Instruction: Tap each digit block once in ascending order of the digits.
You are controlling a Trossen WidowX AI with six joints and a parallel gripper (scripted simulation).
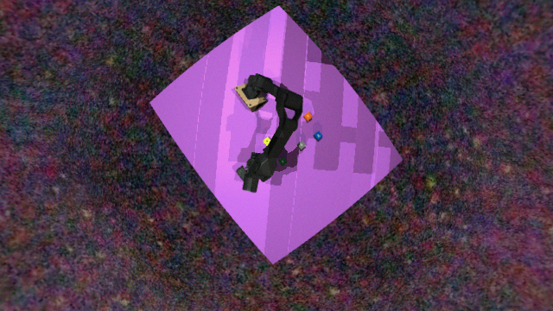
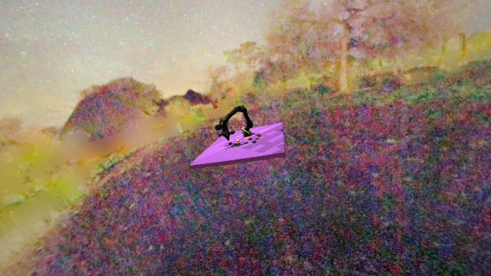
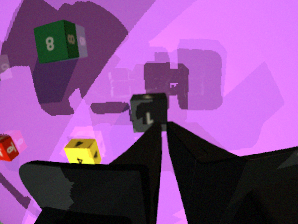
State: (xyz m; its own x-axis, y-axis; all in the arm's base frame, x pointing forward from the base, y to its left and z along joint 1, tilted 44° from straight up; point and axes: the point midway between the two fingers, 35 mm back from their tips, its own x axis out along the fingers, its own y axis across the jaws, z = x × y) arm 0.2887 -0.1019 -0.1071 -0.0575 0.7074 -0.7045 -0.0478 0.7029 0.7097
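Now: the black block 1 cm to the left of my gripper tip and 3 cm below it. From my gripper tip the other things lie so: yellow block 6 cm behind, 9 cm to the left, 3 cm below; then grey block 5 cm ahead, 21 cm to the left, 3 cm below; then green block 6 cm ahead, 9 cm to the left, 3 cm below.
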